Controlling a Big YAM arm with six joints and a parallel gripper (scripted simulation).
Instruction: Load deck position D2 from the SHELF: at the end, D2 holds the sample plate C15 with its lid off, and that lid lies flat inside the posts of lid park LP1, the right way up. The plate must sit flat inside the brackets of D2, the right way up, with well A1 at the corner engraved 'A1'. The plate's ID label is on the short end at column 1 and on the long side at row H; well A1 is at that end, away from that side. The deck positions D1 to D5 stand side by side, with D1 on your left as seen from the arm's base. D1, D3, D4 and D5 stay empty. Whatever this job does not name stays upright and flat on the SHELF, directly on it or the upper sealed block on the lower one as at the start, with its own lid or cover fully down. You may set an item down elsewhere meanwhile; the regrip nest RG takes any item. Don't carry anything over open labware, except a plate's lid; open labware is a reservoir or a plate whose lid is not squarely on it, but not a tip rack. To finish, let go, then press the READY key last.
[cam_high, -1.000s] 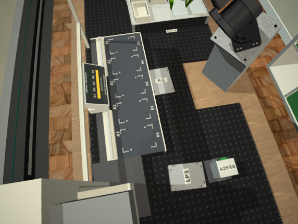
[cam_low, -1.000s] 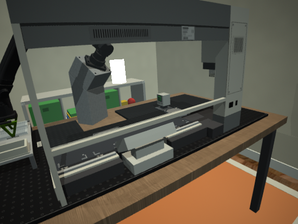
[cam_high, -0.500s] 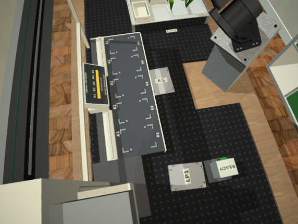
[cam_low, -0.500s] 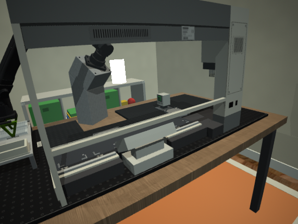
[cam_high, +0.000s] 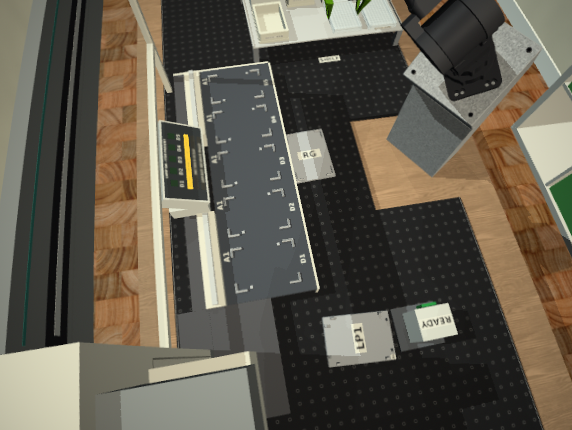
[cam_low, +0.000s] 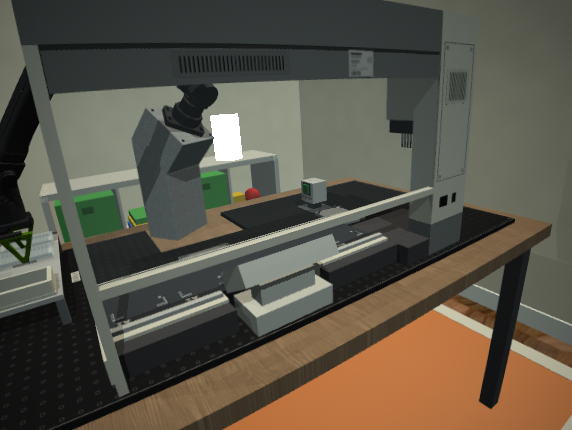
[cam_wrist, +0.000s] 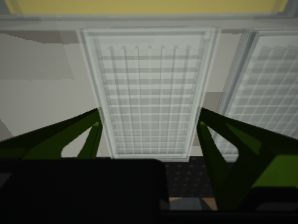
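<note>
Now: the sample plate 10 mm below my hand. Also, from my hand: shelf: 70 mm ahead, 60 mm to the right, 20 mm below; then clear plate lid: right at my hand; then shelf label: 30 mm ahead, 100 mm to the left, 70 mm below.
</note>
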